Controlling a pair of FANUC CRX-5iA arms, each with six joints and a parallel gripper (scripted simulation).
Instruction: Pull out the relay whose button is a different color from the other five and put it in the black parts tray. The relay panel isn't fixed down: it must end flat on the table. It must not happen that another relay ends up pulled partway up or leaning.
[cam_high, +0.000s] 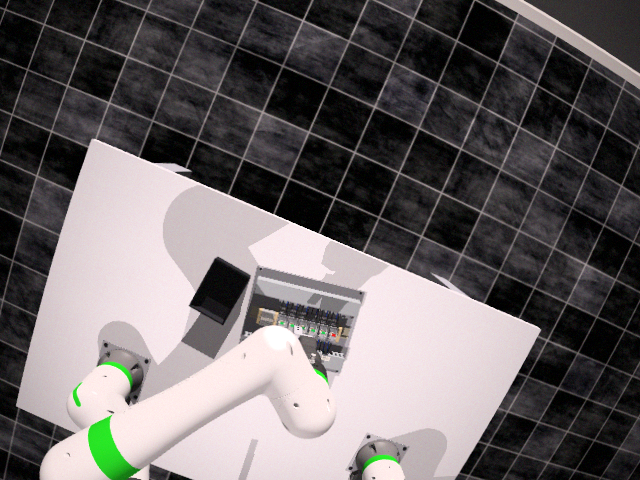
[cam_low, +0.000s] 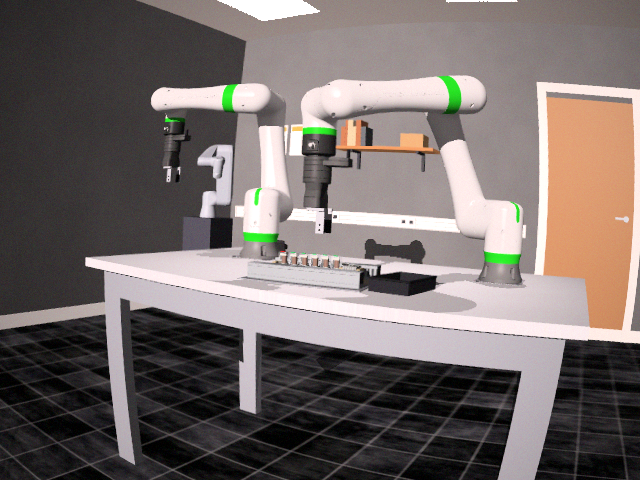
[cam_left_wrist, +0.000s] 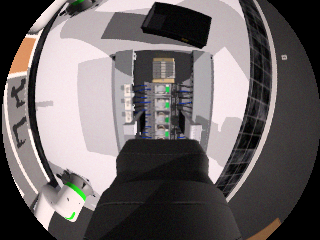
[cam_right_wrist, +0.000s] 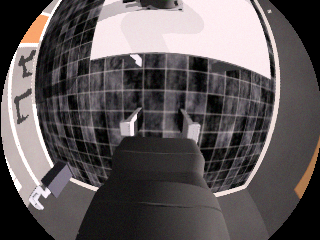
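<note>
Right now the red-button relay is 110 mm to the right of my left hand, 90 mm below it and 10 mm ahead of it. Also, from my left hand: black parts tray: 240 mm to the left, 120 mm below, 10 mm ahead; then grey relay panel: 120 mm below, 10 mm to the right.
</note>
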